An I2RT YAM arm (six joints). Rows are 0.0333 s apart.
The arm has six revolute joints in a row. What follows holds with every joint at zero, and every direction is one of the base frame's.
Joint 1 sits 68.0 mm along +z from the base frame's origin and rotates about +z.
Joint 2 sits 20.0 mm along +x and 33.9 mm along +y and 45.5 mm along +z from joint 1 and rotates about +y.
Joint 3 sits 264.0 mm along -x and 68.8 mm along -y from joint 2 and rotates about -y.
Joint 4 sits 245.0 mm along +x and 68.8 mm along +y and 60.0 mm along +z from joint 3 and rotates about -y.
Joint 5 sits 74.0 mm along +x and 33.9 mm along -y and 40.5 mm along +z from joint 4 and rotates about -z.
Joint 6 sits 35.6 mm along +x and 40.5 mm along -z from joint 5 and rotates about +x.
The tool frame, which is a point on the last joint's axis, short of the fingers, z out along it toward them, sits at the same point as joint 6; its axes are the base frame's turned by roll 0.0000, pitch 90.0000 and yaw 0.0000 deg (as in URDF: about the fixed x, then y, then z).
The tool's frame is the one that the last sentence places.
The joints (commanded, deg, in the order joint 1, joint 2, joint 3, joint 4, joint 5, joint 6), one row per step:
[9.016, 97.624, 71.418, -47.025, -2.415, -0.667]
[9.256, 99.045, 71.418, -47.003, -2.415, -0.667]
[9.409, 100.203, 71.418, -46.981, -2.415, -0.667]
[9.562, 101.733, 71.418, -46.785, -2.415, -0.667]
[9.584, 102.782, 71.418, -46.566, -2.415, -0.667]
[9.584, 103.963, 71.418, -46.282, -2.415, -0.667]
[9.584, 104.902, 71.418, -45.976, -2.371, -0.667]
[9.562, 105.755, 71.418, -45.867, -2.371, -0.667]
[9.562, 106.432, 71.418, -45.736, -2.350, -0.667]
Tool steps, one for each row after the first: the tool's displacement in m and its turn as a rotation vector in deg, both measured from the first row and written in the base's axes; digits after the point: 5 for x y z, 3 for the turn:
[0.00222, 0.00178, -0.00778, -0.222, 1.381, 0.240]
[0.00394, 0.00297, -0.01416, -0.406, 2.502, 0.393]
[0.00636, 0.00429, -0.02259, -0.625, 3.818, 0.546]
[0.00813, 0.00472, -0.02837, -0.759, 4.637, 0.568]
[0.01009, 0.00505, -0.03491, -0.904, 5.522, 0.568]
[0.01171, 0.00530, -0.04012, -1.049, 6.140, 0.557]
[0.01281, 0.00535, -0.04494, -1.168, 6.875, 0.535]
[0.01371, 0.00549, -0.04876, -1.276, 7.410, 0.531]

